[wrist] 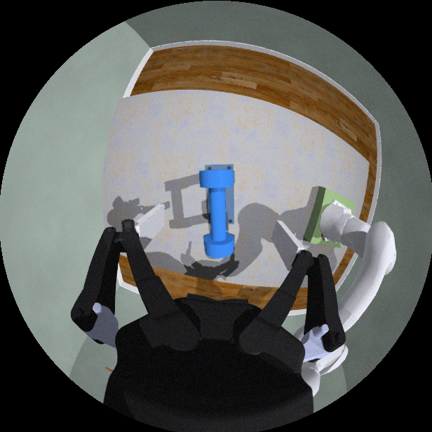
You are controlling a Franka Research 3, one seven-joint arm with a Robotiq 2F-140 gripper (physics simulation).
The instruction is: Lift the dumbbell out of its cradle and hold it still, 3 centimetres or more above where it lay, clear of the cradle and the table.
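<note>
The blue dumbbell [218, 214] lies in its cradle near the middle of the view, its handle running from top to bottom between two thick round ends. The grey-blue cradle [230, 201] shows partly behind and to the right of the handle; the rest of it is hidden under the dumbbell. My gripper [219, 222] is wide open, with one finger pad to the left of the dumbbell and the other to the right. Both pads are apart from the dumbbell, and nothing is between them that they touch.
The table has a pale mottled covering [165, 130] and a wooden strip [240, 80] along the far side. At the right a green block [314, 220] stands under the white robot arm [377, 260]. Shadows of the arm and cradle fall on the covering.
</note>
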